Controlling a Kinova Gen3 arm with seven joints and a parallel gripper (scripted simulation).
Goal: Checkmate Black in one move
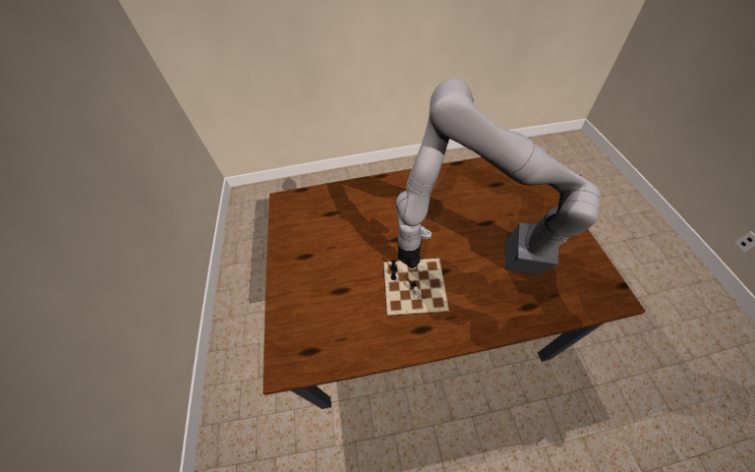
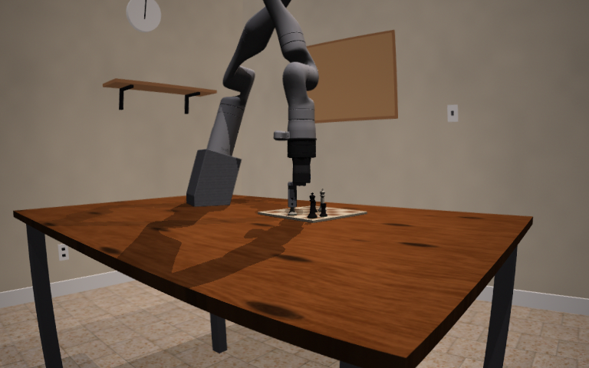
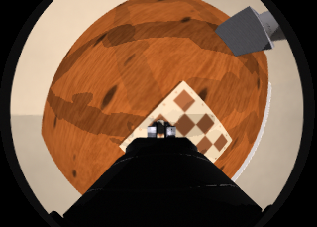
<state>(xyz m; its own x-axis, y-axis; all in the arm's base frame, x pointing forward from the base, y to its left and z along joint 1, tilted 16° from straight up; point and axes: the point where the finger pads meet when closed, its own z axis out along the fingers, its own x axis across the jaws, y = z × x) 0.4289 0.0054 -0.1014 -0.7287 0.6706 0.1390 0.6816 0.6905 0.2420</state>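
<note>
My hand is 10 mm above the small white piece. From my hand the other things lie so: tall black piece 70 mm ahead, 10 mm below; then tall white piece 120 mm to the left, 10 mm below; then chessboard 80 mm to the left, 40 mm below.
</note>
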